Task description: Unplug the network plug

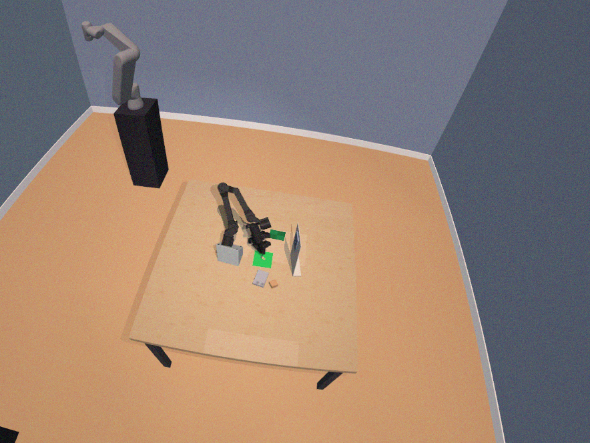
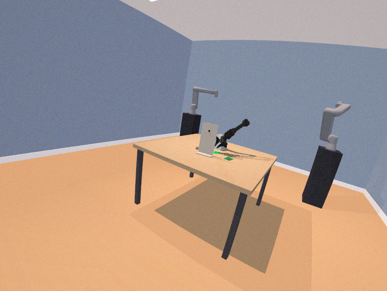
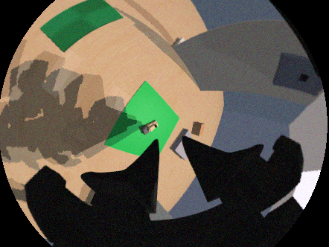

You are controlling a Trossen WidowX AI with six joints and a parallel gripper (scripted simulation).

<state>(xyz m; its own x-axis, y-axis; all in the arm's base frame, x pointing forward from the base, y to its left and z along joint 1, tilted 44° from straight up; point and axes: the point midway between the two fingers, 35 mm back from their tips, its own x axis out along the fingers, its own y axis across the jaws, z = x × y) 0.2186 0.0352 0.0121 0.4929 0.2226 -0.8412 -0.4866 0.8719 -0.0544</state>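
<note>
Now: gripper tip 1 cm short of the tan network plug and 5 cm above it. Also, from my gripper tip: grey box: 1 cm ahead, 15 cm to the right, 5 cm below; then bright green square: 6 cm below; then socket panel: 20 cm ahead, 2 cm to the right, 10 cm above.
</note>
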